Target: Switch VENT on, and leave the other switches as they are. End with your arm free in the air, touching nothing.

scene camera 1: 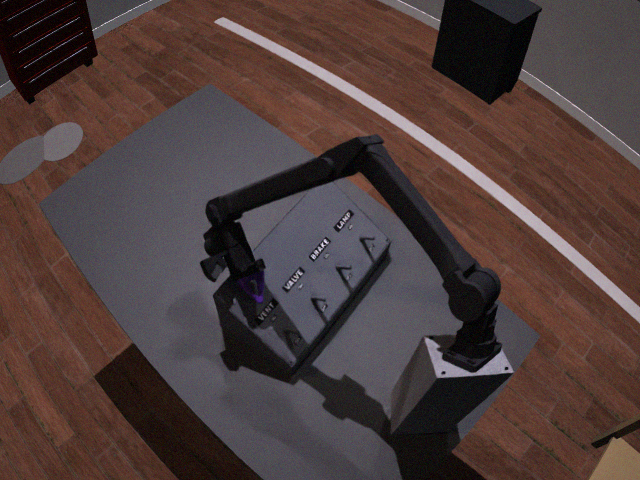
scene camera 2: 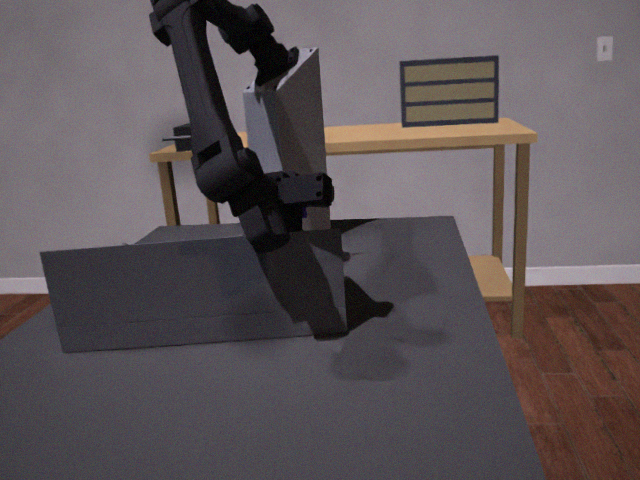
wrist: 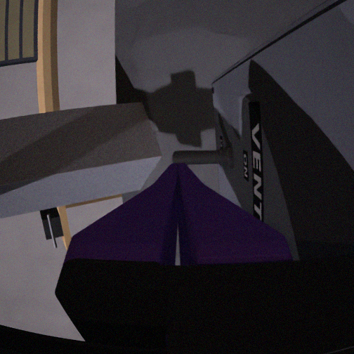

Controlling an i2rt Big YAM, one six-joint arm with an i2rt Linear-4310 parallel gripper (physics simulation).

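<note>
A grey sloped switch panel [scene camera 1: 305, 219] [scene camera 2: 155, 289] [wrist: 315, 75] carries a row of four lever switches. The VENT label [scene camera 1: 266, 312] [wrist: 256, 162] is at the near-left end in scene camera 1, partly shaded. Its dark VENT lever [scene camera 1: 295, 338] [wrist: 197, 157] sticks out from the panel face in the wrist view; its on or off position is unclear. The VALVE lever [scene camera 1: 320, 305], BRAKE lever [scene camera 1: 345, 273] and LAMP lever [scene camera 1: 368, 244] stand alike. My purple-fingered gripper [scene camera 1: 259, 299] [wrist: 177, 175] is shut and empty. Its tips appear beside the VENT lever's free end in the wrist view; contact is unclear.
The panel stands on a grey table [scene camera 1: 170, 139] [scene camera 2: 232, 413]. My arm's grey pedestal [scene camera 1: 449, 400] [scene camera 2: 302, 129] stands across from the switch side. A wooden bench [scene camera 2: 423, 135] with a framed rack [scene camera 2: 402, 95] stands by the wall. A dark cabinet [scene camera 1: 478, 49] stands farther off.
</note>
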